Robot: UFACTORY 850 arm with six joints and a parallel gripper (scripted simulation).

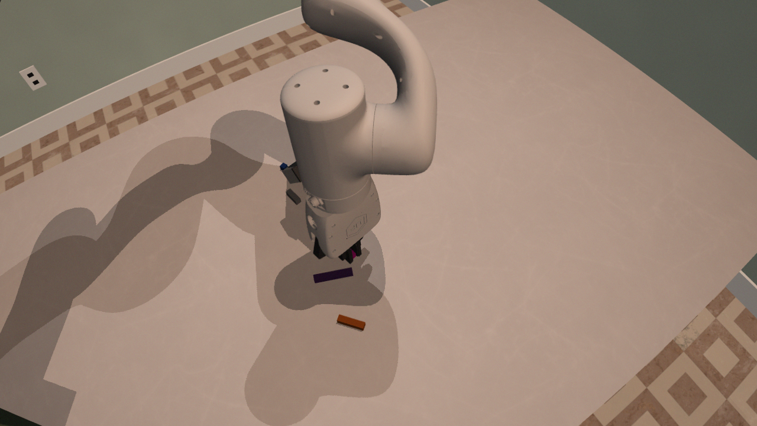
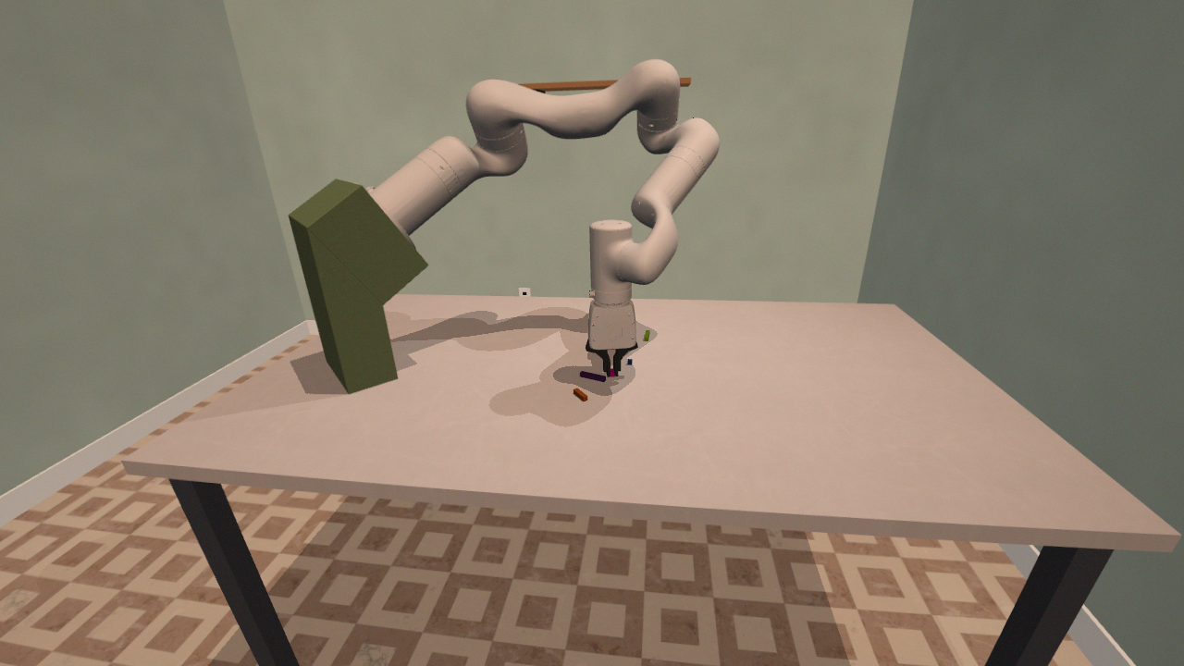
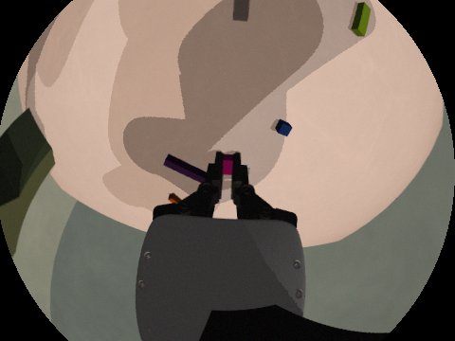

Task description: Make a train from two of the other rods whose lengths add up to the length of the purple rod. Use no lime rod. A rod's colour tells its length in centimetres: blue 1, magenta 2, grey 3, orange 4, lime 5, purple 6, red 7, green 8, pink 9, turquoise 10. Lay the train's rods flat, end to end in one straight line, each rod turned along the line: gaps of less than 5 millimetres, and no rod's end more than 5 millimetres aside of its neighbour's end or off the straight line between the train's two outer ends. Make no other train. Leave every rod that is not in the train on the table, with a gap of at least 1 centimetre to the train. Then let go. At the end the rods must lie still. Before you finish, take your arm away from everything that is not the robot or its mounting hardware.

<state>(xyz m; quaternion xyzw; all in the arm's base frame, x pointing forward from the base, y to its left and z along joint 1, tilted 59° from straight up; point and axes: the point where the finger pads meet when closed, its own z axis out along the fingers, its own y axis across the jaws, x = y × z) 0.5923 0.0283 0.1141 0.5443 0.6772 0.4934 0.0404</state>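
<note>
My gripper is now 30 mm to the left of the purple rod, 30 mm past it and 20 mm above it. The rest, counted from my hand: magenta rod 20 mm below; then grey rod 130 mm to the left, 70 mm behind, 20 mm below; then orange rod 110 mm to the right, 20 mm below, 20 mm behind.
</note>
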